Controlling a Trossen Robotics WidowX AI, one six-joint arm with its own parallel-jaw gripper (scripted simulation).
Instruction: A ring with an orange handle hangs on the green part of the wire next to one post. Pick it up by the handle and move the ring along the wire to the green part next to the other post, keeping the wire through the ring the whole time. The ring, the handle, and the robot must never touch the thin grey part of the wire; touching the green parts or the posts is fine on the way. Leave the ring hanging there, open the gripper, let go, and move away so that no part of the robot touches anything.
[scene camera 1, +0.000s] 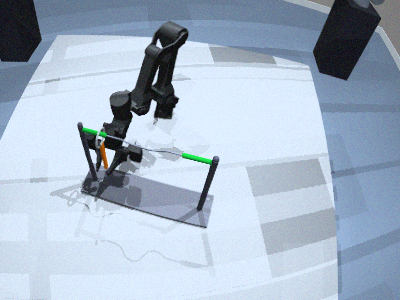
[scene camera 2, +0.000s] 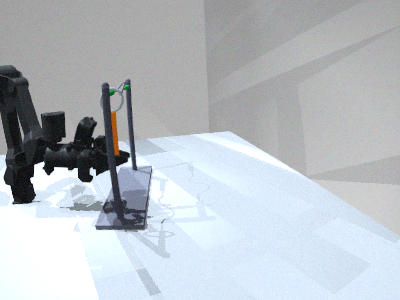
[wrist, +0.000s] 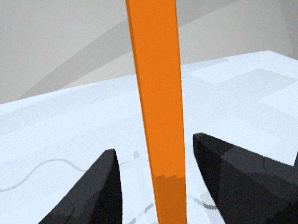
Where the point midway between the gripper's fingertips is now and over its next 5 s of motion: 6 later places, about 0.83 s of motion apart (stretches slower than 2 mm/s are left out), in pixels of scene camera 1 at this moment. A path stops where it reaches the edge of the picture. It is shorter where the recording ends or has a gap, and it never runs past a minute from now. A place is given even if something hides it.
My gripper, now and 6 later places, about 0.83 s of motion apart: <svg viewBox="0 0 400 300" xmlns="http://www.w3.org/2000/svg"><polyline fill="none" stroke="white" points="102,173 101,176 101,174 108,177 122,173 154,164 145,161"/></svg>
